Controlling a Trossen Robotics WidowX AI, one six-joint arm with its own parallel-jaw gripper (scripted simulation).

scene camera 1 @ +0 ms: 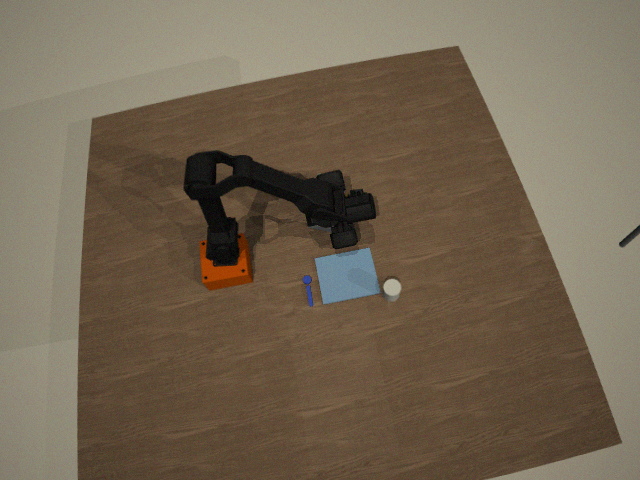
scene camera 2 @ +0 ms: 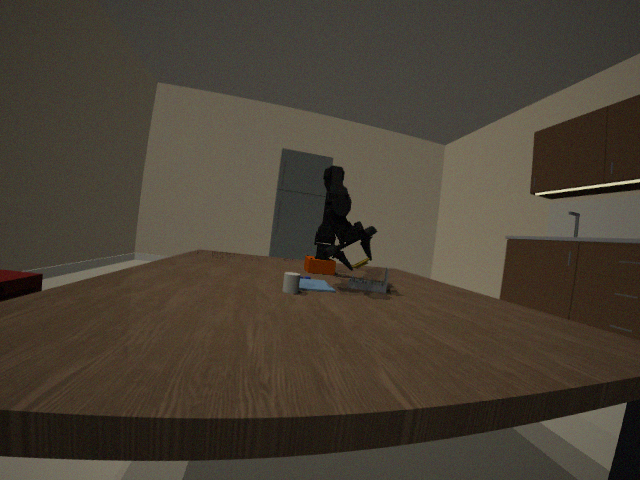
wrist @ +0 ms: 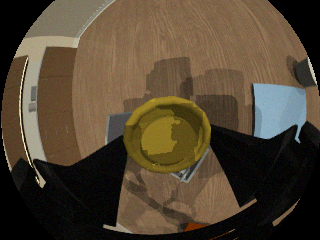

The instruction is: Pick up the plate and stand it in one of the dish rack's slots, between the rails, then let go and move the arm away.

Scene:
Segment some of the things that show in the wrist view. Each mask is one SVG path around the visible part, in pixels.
My gripper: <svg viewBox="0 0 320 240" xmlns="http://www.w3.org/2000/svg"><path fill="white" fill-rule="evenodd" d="M320 131L317 131L309 121L305 121L300 128L300 143L297 143L297 124L267 140L211 124L209 144L235 193L237 204L241 208L253 199L257 201L228 219L208 227L197 228L195 231L137 235L104 228L104 225L117 225L117 209L123 187L121 183L128 156L124 136L117 136L111 143L105 144L105 147L97 149L85 159L68 167L33 159L35 168L45 180L44 188L35 180L35 169L21 157L12 168L11 175L29 211L56 240L267 240L291 213L275 227L273 220L277 220L277 217L292 208L307 188L319 152Z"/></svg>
A yellow plate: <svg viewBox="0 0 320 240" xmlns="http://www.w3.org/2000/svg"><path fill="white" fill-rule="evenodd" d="M156 97L156 99L151 99L137 107L136 111L129 117L129 120L125 121L123 139L125 149L127 149L128 156L137 165L140 165L141 168L147 169L147 171L159 173L183 171L183 169L192 167L197 160L200 160L209 145L212 127L207 119L207 113L197 107L197 104L193 103L192 100L181 99L181 97L177 96Z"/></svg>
A dish rack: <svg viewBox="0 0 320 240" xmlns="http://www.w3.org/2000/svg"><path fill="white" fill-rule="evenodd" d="M211 144L205 149L204 156L197 160L192 167L185 168L183 171L169 173L169 175L176 176L176 179L188 183L193 173L200 167L201 161L207 156L209 149L211 149ZM133 112L115 113L115 115L107 116L105 144L111 143L117 136L124 136L125 121L129 120Z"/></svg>

